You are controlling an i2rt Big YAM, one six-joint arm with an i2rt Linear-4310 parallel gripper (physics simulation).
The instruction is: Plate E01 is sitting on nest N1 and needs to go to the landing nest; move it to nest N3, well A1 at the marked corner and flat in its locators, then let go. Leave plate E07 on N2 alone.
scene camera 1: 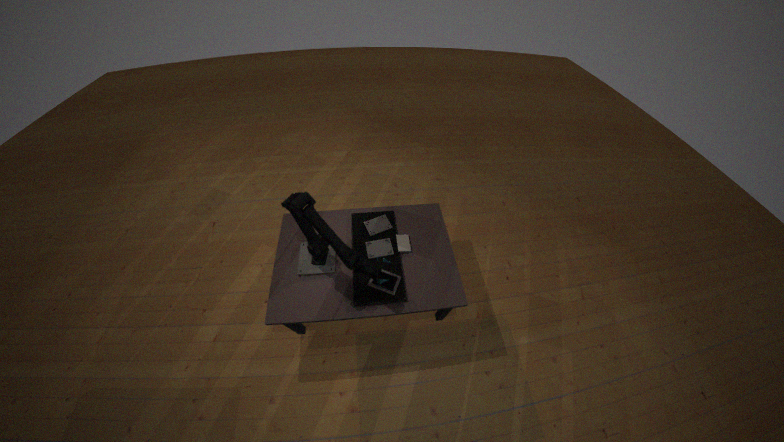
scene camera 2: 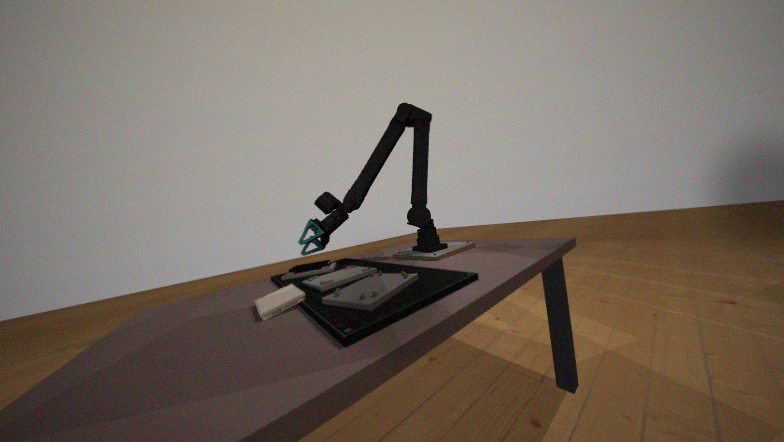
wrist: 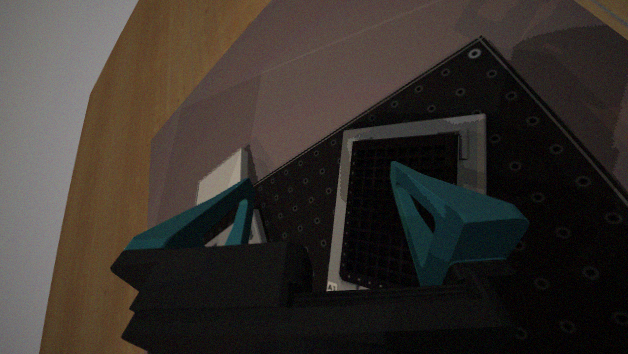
My gripper (scene camera 2: 300, 249) is open and holds nothing.
My gripper is seen too in the wrist view (wrist: 318, 177).
